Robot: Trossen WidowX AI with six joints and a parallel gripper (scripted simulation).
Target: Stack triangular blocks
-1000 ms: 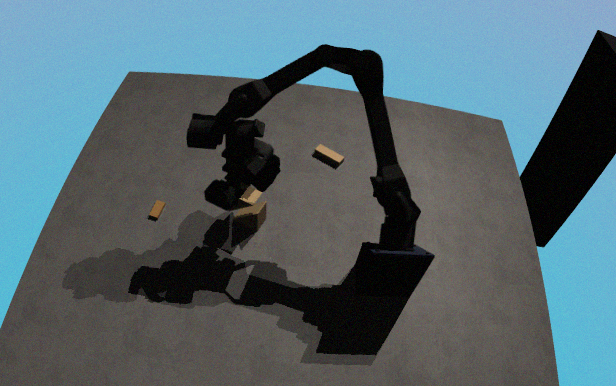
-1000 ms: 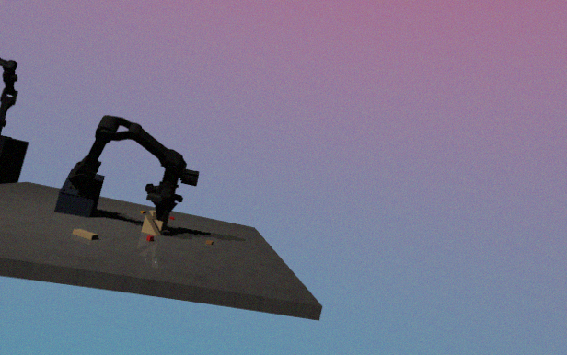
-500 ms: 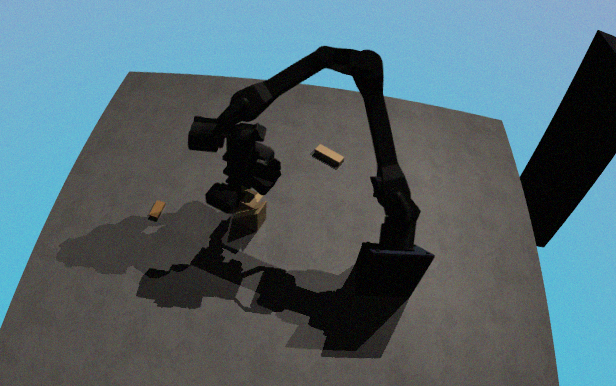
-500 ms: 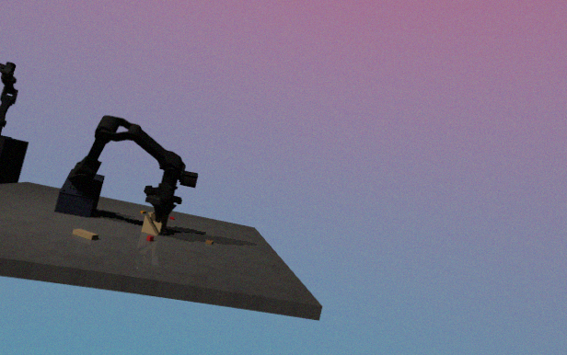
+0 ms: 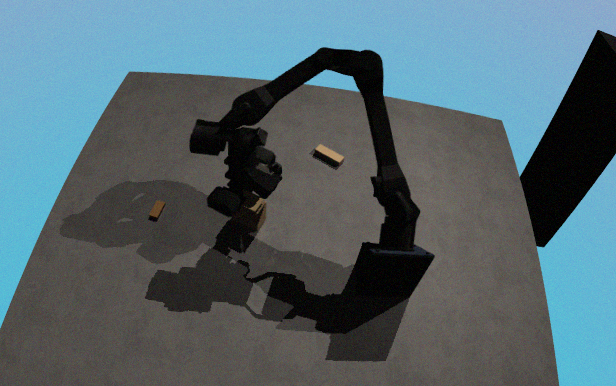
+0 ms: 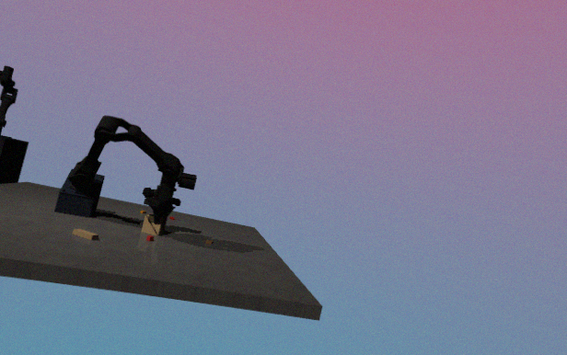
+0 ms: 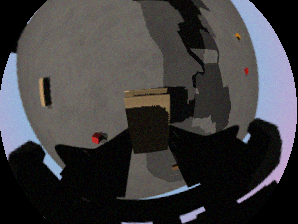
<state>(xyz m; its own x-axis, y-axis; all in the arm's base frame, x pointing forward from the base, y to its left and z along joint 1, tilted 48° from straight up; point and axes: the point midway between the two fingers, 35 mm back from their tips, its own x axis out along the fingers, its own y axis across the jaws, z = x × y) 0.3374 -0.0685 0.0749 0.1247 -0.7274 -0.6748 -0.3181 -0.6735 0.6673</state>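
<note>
The small red cube lies 120 mm to the right of my gripper tip and 40 mm below it. The rest, counted from my gripper tip: long tan block (170 mm behind, 230 mm to the right, 40 mm below); triangular block (10 mm above).
</note>
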